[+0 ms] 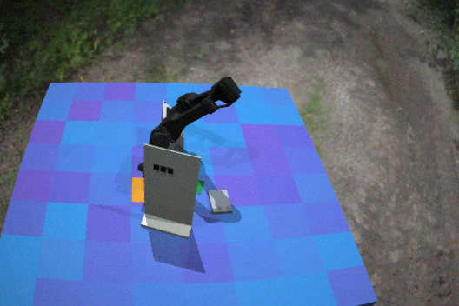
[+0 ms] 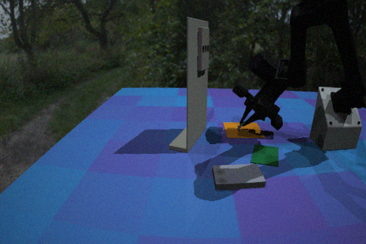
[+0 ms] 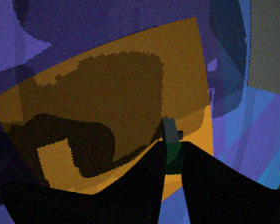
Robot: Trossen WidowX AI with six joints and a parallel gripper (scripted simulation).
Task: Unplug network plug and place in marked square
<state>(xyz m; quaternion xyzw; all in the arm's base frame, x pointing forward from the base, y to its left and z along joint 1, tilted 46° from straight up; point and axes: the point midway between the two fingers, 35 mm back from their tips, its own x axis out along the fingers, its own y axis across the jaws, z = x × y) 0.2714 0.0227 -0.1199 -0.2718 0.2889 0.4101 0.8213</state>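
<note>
Right now my gripper tip is 20 mm above the orange marked square and 10 mm past it. Round my gripper tip: green square patch: 160 mm to the left, 50 mm behind, 20 mm below; upright grey panel: 140 mm ahead, 130 mm above, 60 mm to the left; network plug: right at my gripper tip.
</note>
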